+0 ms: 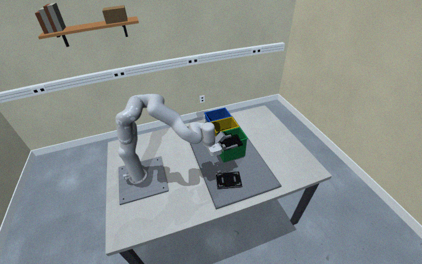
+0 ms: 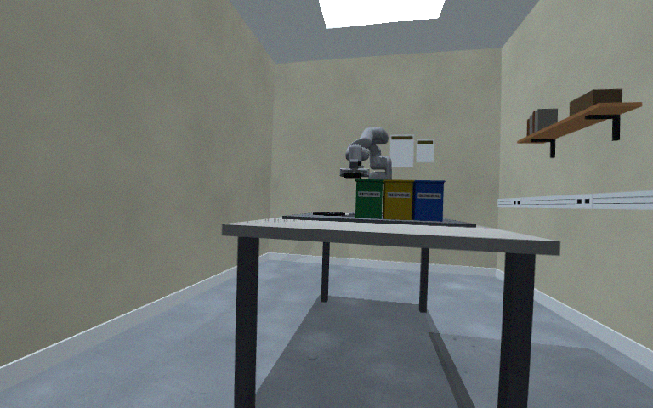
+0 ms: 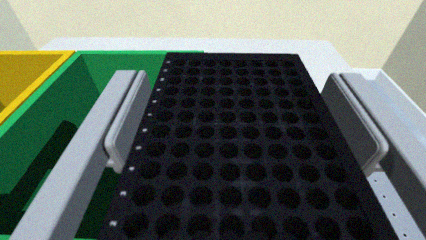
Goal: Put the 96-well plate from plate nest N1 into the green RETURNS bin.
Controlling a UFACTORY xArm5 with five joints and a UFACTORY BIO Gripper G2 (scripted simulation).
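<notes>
The green RETURNS bin is 4 cm ahead of my hand, 9 cm to the left of it and 13 cm below it. Round my hand: black 96-well plate (1 cm below); plate nest N1 (6 cm behind, 13 cm to the right, 21 cm below); yellow RECYCLE bin (4 cm ahead, 22 cm to the left, 13 cm below).
</notes>
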